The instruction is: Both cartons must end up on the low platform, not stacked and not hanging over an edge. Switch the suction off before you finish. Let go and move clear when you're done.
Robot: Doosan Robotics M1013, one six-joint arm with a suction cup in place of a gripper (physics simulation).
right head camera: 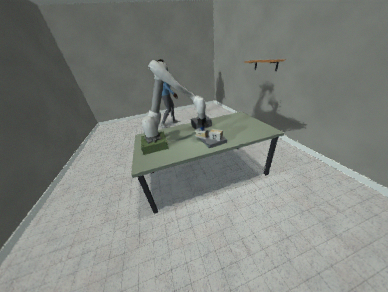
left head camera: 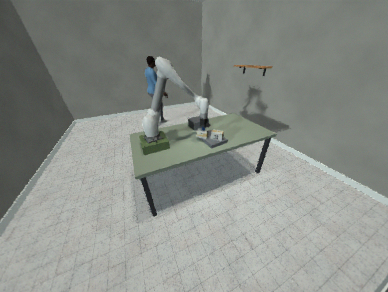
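Pixels of known places: hand, tool point: [right head camera: 202, 129] [left head camera: 203, 129]; arm's base, link origin: [right head camera: 153, 138] [left head camera: 153, 138].
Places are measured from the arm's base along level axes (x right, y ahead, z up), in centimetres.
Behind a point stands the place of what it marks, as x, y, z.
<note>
A white and tan carton [left head camera: 217, 135] @[43.0, 64.2, 1.0] [right head camera: 216, 135] @[44.2, 64.4, 1.2] stands on the right part of the low dark grey platform [left head camera: 216, 144] @[48.1, 58.6, -7.0] [right head camera: 215, 143] @[47.7, 60.3, -6.5]. A second carton [left head camera: 201, 134] @[27.0, 52.4, -0.7] [right head camera: 201, 134] @[28.6, 53.2, -0.4] is to its left, at the platform's back left end. The two are side by side, not stacked. Whether the left carton hangs over the platform's edge is too small to tell. My suction cup [left head camera: 203, 129] [right head camera: 202, 129], blue at its tip, points down at the top of the left carton, touching it or very close. Whether it grips the carton does not show.
A dark grey box [left head camera: 194, 123] @[-3.6, 63.2, 0.4] [right head camera: 194, 123] @[-8.0, 62.9, -1.0] stands on the green table [left head camera: 175, 154] @[32.5, 11.8, -10.3] [right head camera: 175, 153] @[32.9, 15.2, -10.3] just behind my wrist. My arm's base is on a green block [left head camera: 155, 145] @[15.4, -3.2, -1.4] [right head camera: 154, 145] @[15.6, -2.7, -1.5] at the left. A person [left head camera: 151, 82] [right head camera: 168, 100] is behind the table. An orange shelf [left head camera: 253, 66] [right head camera: 265, 61] is on the wall.
</note>
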